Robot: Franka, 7 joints.
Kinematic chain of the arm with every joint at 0, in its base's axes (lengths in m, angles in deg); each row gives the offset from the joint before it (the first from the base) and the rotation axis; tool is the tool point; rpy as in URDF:
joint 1: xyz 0 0 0.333 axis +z
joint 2: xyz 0 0 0 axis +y
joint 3: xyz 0 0 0.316 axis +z
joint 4: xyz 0.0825 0 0 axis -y
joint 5: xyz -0.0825 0 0.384 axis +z
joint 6: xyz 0 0 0 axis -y
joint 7: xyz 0.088 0 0 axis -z
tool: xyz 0 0 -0.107 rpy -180 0 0
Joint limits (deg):
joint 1: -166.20..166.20
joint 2: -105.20..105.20
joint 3: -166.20..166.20
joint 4: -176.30..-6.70
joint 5: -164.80..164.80
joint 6: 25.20..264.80
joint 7: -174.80..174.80
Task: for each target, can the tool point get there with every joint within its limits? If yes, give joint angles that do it. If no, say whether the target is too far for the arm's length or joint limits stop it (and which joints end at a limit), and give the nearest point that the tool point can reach.
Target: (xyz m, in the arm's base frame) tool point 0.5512 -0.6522 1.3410
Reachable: no: too far | nearest point 0.3579 -0.4235 0.9876 | short by 0.463 m
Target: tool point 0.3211 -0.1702 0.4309
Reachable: yes | joints -116.25 17.28 77.49 -127.85 -133.18 246.37 -128.33
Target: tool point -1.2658 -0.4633 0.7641
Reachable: no: too far | nearest point -0.7673 -0.2809 0.5943 | short by 0.557 m
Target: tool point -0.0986 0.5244 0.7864
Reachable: yes | joints 105.53 27.39 -30.57 -24.11 43.51 45.03 -33.61
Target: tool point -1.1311 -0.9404 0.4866
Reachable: no: too far | nearest point -0.6561 -0.5455 0.4221 | short by 0.621 m
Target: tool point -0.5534 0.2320 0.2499
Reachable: yes | joints 110.07 75.12 53.81 -81.40 52.97 51.48 68.93
